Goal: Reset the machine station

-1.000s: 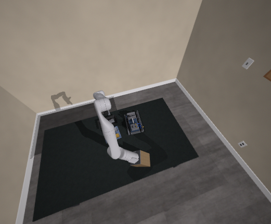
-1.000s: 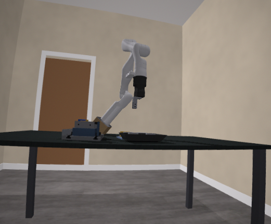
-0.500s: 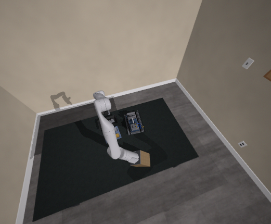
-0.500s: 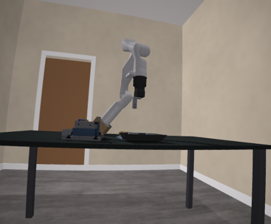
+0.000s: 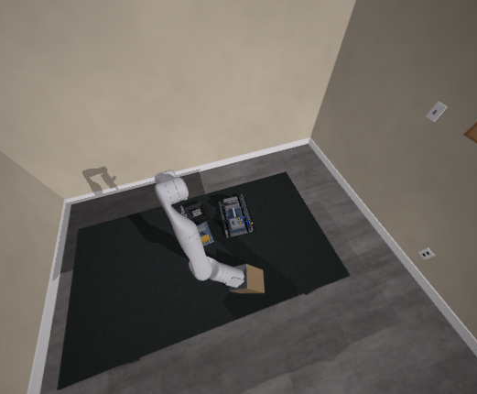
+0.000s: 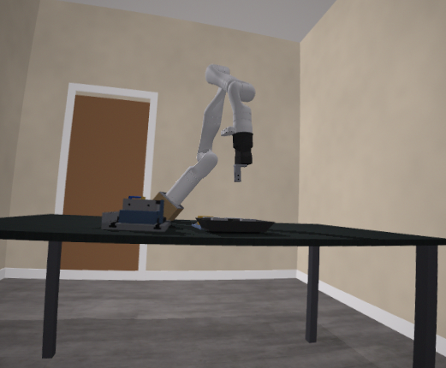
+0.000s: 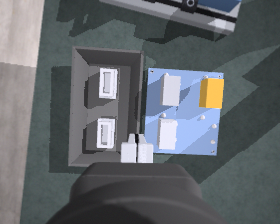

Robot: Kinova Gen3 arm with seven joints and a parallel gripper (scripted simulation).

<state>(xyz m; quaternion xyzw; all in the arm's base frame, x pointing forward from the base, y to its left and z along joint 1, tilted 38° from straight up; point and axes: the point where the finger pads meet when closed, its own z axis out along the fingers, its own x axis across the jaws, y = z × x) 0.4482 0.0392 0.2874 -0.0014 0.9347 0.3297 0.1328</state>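
The bluish plate lies 11 cm behind my hand, 4 cm to the right of it and 19 cm below it. Also, from my hand: vise: 5 cm behind, 33 cm to the right, 16 cm below; then yellow brass blank: 16 cm behind, 8 cm to the right, 17 cm below.
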